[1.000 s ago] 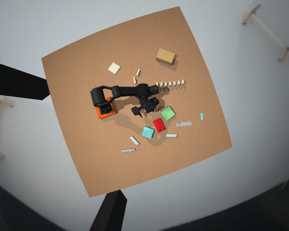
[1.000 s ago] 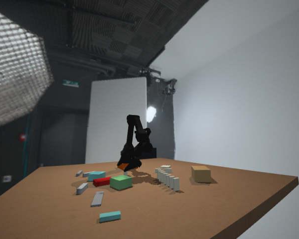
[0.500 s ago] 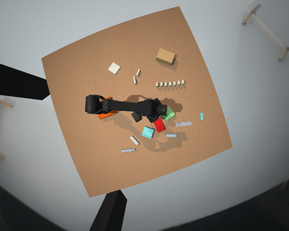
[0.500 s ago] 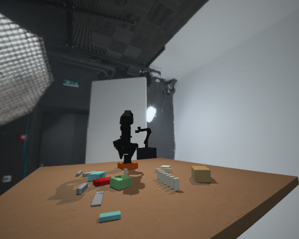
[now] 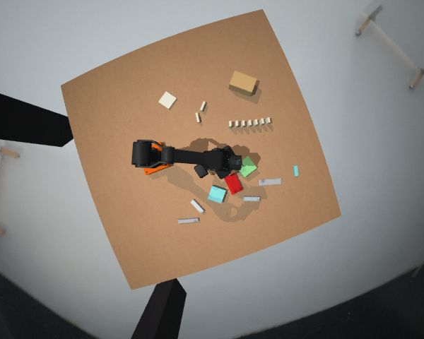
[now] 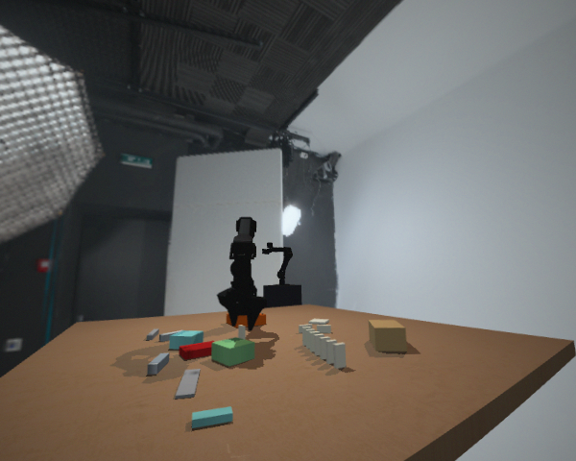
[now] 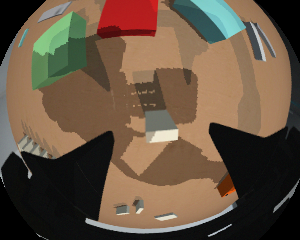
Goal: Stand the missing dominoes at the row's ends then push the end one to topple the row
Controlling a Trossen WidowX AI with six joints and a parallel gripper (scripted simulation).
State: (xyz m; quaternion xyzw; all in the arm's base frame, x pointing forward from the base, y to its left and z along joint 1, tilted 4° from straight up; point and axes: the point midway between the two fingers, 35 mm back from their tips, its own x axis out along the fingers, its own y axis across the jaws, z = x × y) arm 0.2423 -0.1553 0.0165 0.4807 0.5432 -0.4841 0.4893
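Now: the red block 140 mm to the right of my gripper tip, 30 mm below it and 30 mm ahead of it. Round my gripper tip: green block: 130 mm ahead, 100 mm to the right, 20 mm below; then cream tile: 410 mm to the left, 50 mm behind, 40 mm below; then cyan block: 150 mm to the right, 70 mm behind, 20 mm below.
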